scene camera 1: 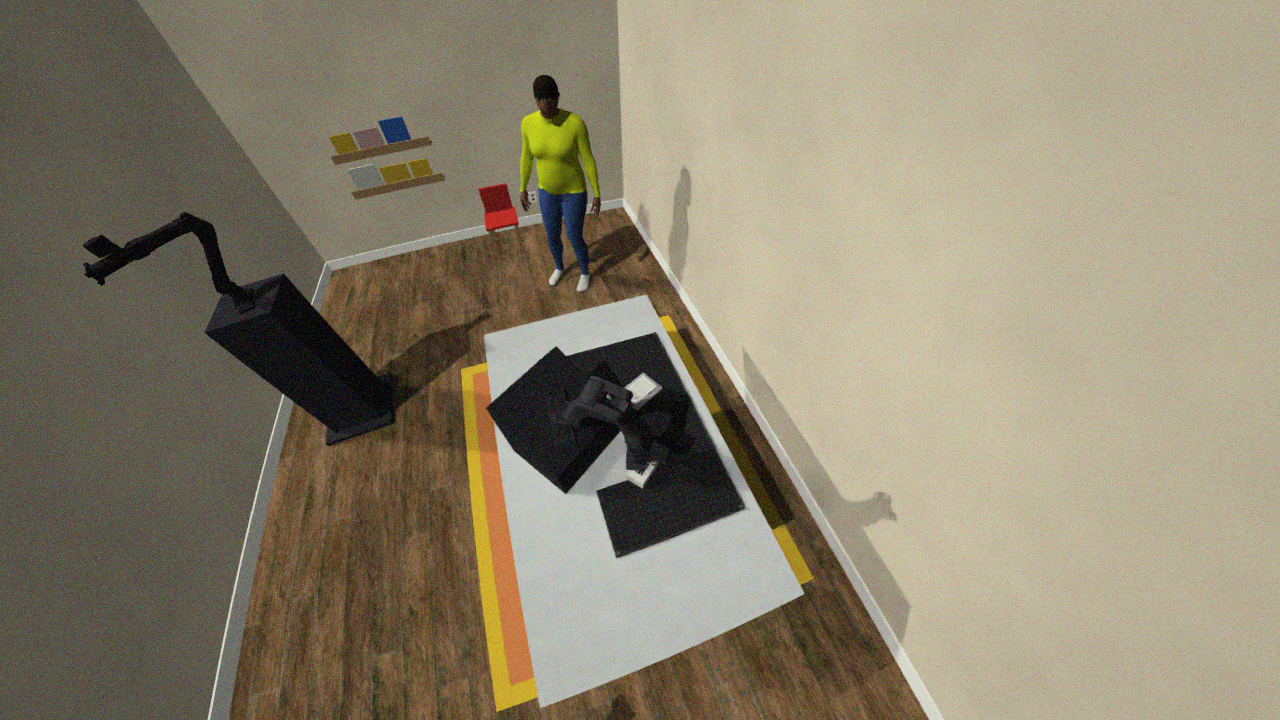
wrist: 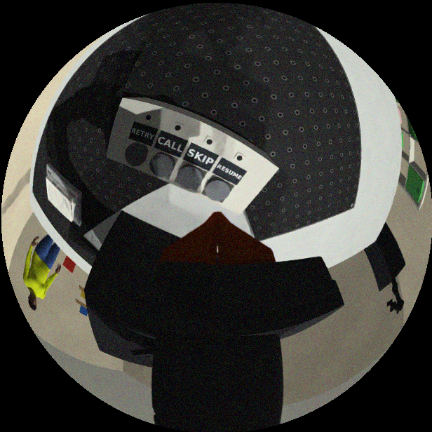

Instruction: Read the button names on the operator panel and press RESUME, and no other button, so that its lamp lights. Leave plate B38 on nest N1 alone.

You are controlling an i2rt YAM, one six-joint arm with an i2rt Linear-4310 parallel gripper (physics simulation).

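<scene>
The white operator panel has four round grey buttons in a row, named RETRY, CALL, SKIP and RESUME. The RESUME button is at the right end in the wrist view, under its label. The small RESUME lamp looks dark. My gripper is shut and empty. In the wrist view its dark red fingertips are just below the RESUME button, apart from it in the picture; the height gap cannot be told. A pale rectangular piece lies off to the side; its marking is unreadable, so I cannot confirm plate B38.
The panel stands on a black perforated board on a white table. My arm's black base block is beside it. A second black arm stands on a pedestal at the left. A person stands behind the table.
</scene>
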